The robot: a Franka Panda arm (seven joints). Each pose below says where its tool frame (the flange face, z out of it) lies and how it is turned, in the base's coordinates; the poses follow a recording.
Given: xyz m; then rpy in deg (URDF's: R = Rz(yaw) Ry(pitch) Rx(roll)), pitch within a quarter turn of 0, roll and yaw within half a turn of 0.
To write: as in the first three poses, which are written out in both.
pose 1, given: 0.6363 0.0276 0.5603 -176.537 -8.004 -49.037
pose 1, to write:
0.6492 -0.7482 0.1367 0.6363
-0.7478 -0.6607 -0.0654 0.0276
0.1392 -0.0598 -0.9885 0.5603
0 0 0 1

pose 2, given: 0.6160 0.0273 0.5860 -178.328 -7.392 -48.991
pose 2, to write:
0.6507 -0.7518 0.1064 0.6160
-0.7483 -0.6587 -0.0779 0.0273
0.1287 -0.0289 -0.9913 0.5860
0 0 0 1

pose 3, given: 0.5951 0.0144 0.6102 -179.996 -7.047 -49.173
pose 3, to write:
0.6488 -0.7567 0.0803 0.5951
-0.7510 -0.6538 -0.0928 0.0144
0.1227 -0.0001 -0.9924 0.6102
0 0 0 1

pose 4, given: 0.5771 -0.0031 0.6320 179.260 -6.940 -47.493
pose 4, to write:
0.6707 -0.7382 0.0721 0.5771
-0.7318 -0.6745 -0.0978 -0.0031
0.1208 0.0128 -0.9926 0.6320
0 0 0 1

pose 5, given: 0.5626 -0.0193 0.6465 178.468 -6.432 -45.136
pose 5, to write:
0.7010 -0.7106 0.0600 0.5626
-0.7043 -0.7031 -0.0982 -0.0193
0.1120 0.0266 -0.9934 0.6465
0 0 0 1

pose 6, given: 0.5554 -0.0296 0.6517 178.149 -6.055 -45.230
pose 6, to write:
0.7003 -0.7120 0.0513 0.5554
-0.7060 -0.7015 -0.0976 -0.0296
0.1055 0.0321 -0.9939 0.6517
0 0 0 1

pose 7, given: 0.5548 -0.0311 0.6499 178.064 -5.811 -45.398
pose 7, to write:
0.6986 -0.7140 0.0470 0.5548
-0.7083 -0.6993 -0.0958 -0.0311
0.1012 0.0336 -0.9943 0.6499
0 0 0 1

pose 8, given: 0.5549 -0.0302 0.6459 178.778 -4.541 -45.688
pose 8, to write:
0.6964 -0.7166 0.0400 0.5549
-0.7133 -0.6972 -0.0715 -0.0302
0.0792 0.0213 -0.9966 0.6459
0 0 0 1

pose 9, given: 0.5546 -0.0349 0.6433 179.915 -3.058 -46.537
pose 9, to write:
0.6869 -0.7259 0.0356 0.5546
-0.7248 -0.6878 -0.0397 -0.0349
0.0533 0.0015 -0.9986 0.6433
0 0 0 1

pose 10, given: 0.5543 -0.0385 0.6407 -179.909 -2.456 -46.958
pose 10, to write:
0.6819 -0.7308 0.0304 0.5543
-0.7302 -0.6826 -0.0302 -0.0385
0.0429 -0.0016 -0.9991 0.6407
0 0 0 1

